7 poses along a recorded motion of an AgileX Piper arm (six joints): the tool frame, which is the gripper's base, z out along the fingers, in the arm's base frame.
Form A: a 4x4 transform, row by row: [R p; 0 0 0 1], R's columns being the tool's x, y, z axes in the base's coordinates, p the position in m. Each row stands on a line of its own.
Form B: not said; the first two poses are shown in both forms.
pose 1, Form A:
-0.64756 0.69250 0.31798 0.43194
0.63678 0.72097 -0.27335 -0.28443
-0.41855 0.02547 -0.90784 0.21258
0 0 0 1
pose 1, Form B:
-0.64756 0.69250 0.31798 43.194
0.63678 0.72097 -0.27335 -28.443
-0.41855 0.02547 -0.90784 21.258
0 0 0 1

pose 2, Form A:
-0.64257 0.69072 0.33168 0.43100
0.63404 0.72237 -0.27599 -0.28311
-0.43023 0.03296 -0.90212 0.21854
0 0 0 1
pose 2, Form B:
-0.64257 0.69072 0.33168 43.100
0.63404 0.72237 -0.27599 -28.311
-0.43023 0.03296 -0.90212 21.854
0 0 0 1

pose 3, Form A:
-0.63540 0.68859 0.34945 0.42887
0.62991 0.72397 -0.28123 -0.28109
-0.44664 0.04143 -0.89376 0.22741
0 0 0 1
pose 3, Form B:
-0.63540 0.68859 0.34945 42.887
0.62991 0.72397 -0.28123 -28.109
-0.44664 0.04143 -0.89376 22.741
0 0 0 1

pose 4, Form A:
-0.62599 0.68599 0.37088 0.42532
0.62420 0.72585 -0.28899 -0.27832
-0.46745 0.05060 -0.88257 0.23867
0 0 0 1
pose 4, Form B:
-0.62599 0.68599 0.37088 42.532
0.62420 0.72585 -0.28899 -27.832
-0.46745 0.05060 -0.88257 23.867
0 0 0 1

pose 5, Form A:
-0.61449 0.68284 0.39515 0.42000
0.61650 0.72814 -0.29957 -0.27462
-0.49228 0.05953 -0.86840 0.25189
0 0 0 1
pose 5, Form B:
-0.61449 0.68284 0.39515 42.000
0.61650 0.72814 -0.29957 -27.462
-0.49228 0.05953 -0.86840 25.189
0 0 0 1

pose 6, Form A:
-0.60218 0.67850 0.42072 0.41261
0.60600 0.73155 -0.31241 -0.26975
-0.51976 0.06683 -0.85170 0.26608
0 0 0 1
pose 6, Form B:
-0.60218 0.67850 0.42072 41.261
0.60600 0.73155 -0.31241 -26.975
-0.51976 0.06683 -0.85170 26.608
0 0 0 1

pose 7, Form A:
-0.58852 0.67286 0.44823 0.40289
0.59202 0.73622 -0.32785 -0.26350
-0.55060 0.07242 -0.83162 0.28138
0 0 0 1
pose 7, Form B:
-0.58852 0.67286 0.44823 40.289
0.59202 0.73622 -0.32785 -26.350
-0.55060 0.07242 -0.83162 28.138
0 0 0 1

